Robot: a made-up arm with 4 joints. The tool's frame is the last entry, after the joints.
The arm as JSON. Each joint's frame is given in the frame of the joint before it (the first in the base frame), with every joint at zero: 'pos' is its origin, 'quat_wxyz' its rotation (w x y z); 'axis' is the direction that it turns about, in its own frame. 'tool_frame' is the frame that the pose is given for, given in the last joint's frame.
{
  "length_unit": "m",
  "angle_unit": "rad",
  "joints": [
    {
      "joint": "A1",
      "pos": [
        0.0,
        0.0,
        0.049
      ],
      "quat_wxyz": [
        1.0,
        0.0,
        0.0,
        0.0
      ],
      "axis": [
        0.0,
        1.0,
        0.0
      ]
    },
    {
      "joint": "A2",
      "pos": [
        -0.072,
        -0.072,
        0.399
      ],
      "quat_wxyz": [
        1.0,
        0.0,
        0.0,
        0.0
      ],
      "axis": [
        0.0,
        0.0,
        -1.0
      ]
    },
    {
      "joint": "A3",
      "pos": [
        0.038,
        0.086,
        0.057
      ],
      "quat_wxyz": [
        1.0,
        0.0,
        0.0,
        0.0
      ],
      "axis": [
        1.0,
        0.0,
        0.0
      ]
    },
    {
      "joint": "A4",
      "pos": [
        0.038,
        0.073,
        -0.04
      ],
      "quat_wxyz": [
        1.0,
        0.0,
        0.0,
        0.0
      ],
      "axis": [
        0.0,
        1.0,
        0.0
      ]
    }
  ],
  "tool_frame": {
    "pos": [
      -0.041,
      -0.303,
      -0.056
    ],
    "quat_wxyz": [
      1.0,
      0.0,
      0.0,
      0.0
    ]
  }
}
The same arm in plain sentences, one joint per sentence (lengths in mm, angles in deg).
The arm has four revolute joints in a row. What follows holds with every joint at zero, and every direction is one of the base frame's.
Joint 1 is mounted 49 mm along +z from the base frame's origin and turns about +y.
Joint 2 is mounted 72 mm along -x and 72 mm along -y and 399 mm along +z from joint 1 and turns about -z.
Joint 3 is mounted 38 mm along +x and 86 mm along +y and 57 mm along +z from joint 2 and turns about +x.
Joint 4 is mounted 38 mm along +x and 73 mm along +y and 40 mm along -z from joint 3 and turns about +y.
The tool frame, which is the frame that the pose is given for, is mounted 41 mm along -x and 303 mm along -y and 56 mm along -z from joint 4; its axes are parallel to the base frame's.

